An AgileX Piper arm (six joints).
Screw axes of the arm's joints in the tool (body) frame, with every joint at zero. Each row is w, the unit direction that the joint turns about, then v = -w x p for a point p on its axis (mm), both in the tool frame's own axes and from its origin. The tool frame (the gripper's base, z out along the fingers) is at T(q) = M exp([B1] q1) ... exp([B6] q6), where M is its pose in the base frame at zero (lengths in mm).
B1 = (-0.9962, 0, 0.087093, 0.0, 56.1, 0.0)
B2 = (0, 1, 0, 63.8, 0.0, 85.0)
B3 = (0, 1, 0, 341.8, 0.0, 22.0)
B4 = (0, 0, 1, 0.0, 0.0, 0.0)
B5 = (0, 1, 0, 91.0, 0.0, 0.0)
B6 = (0, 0, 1, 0.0, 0.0, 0.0)
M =
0.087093 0 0.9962 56.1
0 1 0 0.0
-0.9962 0 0.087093 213.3
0 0 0 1
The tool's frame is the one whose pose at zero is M.
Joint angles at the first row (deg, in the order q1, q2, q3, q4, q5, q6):
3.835, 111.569, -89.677, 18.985, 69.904, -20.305
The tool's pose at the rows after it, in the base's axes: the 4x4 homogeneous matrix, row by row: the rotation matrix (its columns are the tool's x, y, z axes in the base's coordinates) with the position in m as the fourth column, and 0 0 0 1 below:
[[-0.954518 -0.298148 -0.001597 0.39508], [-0.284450 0.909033 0.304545 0.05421], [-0.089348 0.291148 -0.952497 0.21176], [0 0 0 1]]
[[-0.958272 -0.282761 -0.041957 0.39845], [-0.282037 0.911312 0.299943 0.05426], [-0.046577 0.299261 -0.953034 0.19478], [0 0 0 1]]
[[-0.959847 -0.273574 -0.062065 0.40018], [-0.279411 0.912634 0.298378 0.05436], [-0.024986 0.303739 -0.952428 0.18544], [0 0 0 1]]
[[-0.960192 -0.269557 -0.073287 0.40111], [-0.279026 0.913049 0.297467 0.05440], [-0.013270 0.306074 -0.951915 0.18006], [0 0 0 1]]
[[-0.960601 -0.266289 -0.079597 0.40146], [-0.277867 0.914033 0.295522 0.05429], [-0.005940 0.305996 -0.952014 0.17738], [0 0 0 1]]
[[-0.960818 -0.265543 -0.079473 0.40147], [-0.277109 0.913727 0.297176 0.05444], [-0.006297 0.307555 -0.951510 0.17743], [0 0 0 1]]
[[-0.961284 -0.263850 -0.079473 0.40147], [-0.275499 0.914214 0.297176 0.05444], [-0.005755 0.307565 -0.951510 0.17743], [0 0 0 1]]
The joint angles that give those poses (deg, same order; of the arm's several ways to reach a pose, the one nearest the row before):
3.835, 114.686, -89.679, 18.885, 69.905, -20.053
3.835, 117.110, -89.675, 18.764, 69.903, -19.835
3.835, 118.439, -89.675, 18.764, 69.791, -19.701
3.834, 119.203, -89.678, 18.763, 69.710, -19.701
3.835, 119.577, -89.677, 18.666, 69.710, -19.584
3.835, 119.576, -89.677, 18.771, 69.710, -19.584
3.835, 119.576, -89.677, 18.771, 69.710, -19.483

